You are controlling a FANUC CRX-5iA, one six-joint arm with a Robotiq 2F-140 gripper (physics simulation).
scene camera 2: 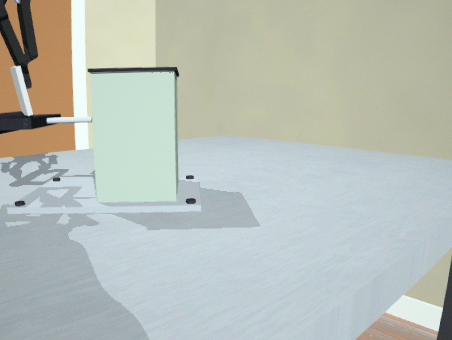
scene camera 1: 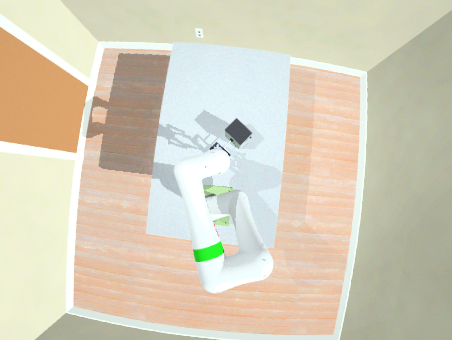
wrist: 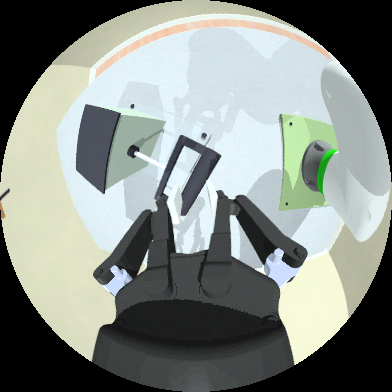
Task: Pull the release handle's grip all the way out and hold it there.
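Observation:
The release handle's housing (scene camera 1: 238, 131) (scene camera 2: 135, 135) (wrist: 97, 147) is a pale green upright box with a dark lid. A thin white rod (scene camera 2: 72, 120) (wrist: 149, 160) stretches from its side to the dark frame-shaped grip (scene camera 2: 42, 119) (wrist: 201, 175), which stands clear of the box. My gripper (wrist: 193, 190) is shut on the grip, with its white fingertip pads on either side of the grip's outer bar. In the scene camera 2 view, one white pad stands slightly tilted at the grip and the rest is cut off at the left edge. In the scene camera 1 view, my arm covers part of the grip.
The housing stands on a pale base plate (scene camera 2: 115, 209) with dark bolts, on the light grey table (scene camera 1: 230, 75) (scene camera 2: 300, 210). A green mounting plate (scene camera 1: 218, 190) (wrist: 297, 192) lies by my arm's base. Walls stand beyond the table.

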